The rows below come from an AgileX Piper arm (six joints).
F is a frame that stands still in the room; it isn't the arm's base.
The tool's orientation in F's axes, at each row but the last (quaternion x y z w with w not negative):
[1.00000, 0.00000, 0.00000, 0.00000]
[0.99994, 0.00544, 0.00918, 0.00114]
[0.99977, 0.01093, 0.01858, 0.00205]
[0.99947, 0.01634, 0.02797, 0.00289]
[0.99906, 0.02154, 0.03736, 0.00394]
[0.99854, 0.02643, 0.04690, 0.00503]
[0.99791, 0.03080, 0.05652, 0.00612]
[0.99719, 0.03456, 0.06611, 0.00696]
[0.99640, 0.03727, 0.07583, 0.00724]
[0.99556, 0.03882, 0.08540, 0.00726]
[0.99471, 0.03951, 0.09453, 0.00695]
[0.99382, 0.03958, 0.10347, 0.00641]
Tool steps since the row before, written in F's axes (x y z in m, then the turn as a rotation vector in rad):
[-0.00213, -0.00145, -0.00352, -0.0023, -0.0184, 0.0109]
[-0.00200, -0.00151, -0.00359, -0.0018, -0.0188, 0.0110]
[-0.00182, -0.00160, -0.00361, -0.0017, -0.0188, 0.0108]
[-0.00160, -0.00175, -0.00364, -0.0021, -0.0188, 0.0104]
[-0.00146, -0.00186, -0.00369, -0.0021, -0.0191, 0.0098]
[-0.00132, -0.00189, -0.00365, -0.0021, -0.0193, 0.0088]
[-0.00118, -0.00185, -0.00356, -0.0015, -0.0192, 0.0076]
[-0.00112, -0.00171, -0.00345, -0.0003, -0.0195, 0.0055]
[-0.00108, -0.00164, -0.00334, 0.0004, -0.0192, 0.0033]
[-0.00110, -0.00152, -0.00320, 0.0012, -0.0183, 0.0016]
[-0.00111, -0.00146, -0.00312, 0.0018, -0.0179, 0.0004]
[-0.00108, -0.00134, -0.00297, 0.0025, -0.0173, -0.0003]
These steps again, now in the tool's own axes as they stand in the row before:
[-0.00213, 0.00145, 0.00352, -0.0023, 0.0184, -0.0109]
[-0.00208, 0.00148, 0.00356, -0.0018, 0.0188, -0.0110]
[-0.00199, 0.00154, 0.00355, -0.0017, 0.0188, -0.0108]
[-0.00186, 0.00167, 0.00355, -0.0021, 0.0188, -0.0104]
[-0.00181, 0.00176, 0.00358, -0.0022, 0.0191, -0.0098]
[-0.00175, 0.00177, 0.00352, -0.0023, 0.0193, -0.0088]
[-0.00169, 0.00172, 0.00342, -0.0018, 0.0192, -0.0076]
[-0.00168, 0.00157, 0.00329, -0.0009, 0.0195, -0.0053]
[-0.00169, 0.00149, 0.00315, -0.0006, 0.0192, -0.0030]
[-0.00174, 0.00136, 0.00298, 0.0000, 0.0184, -0.0012]
[-0.00179, 0.00130, 0.00286, 0.0004, 0.0180, 0.0001]
[-0.00177, 0.00119, 0.00269, 0.0010, 0.0174, 0.0009]

